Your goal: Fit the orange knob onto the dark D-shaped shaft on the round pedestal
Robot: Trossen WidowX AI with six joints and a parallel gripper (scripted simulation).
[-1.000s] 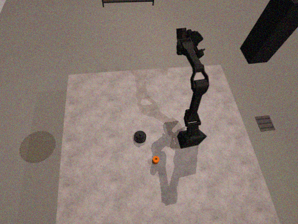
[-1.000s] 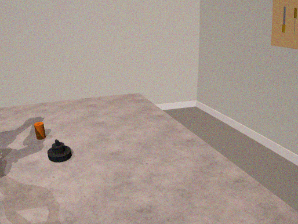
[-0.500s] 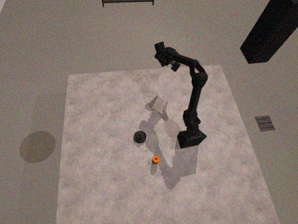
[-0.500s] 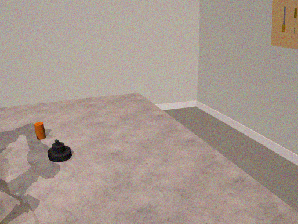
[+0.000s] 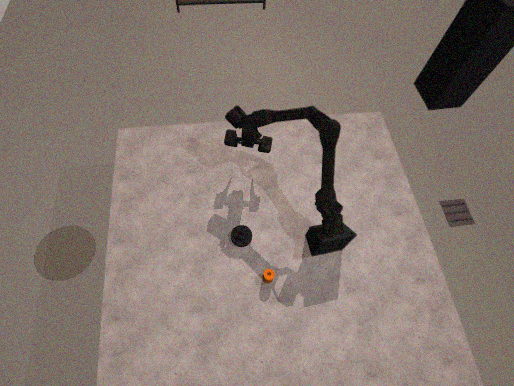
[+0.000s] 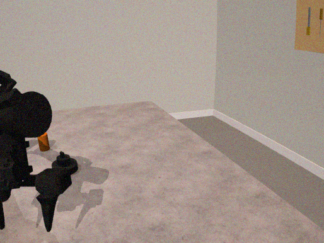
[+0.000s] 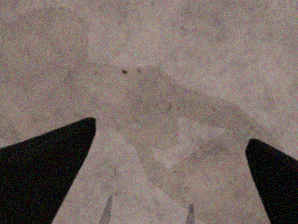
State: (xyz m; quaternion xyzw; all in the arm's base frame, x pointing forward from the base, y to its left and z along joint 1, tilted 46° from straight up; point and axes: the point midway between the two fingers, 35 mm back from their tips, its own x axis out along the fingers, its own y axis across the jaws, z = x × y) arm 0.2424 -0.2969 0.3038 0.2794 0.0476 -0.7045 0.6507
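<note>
My gripper tip is now 10 mm short of the orange knob, 530 mm to the right of it and 60 mm above it. Round my gripper tip: dark round pedestal (80 mm ahead, 360 mm to the left, 60 mm below).
</note>
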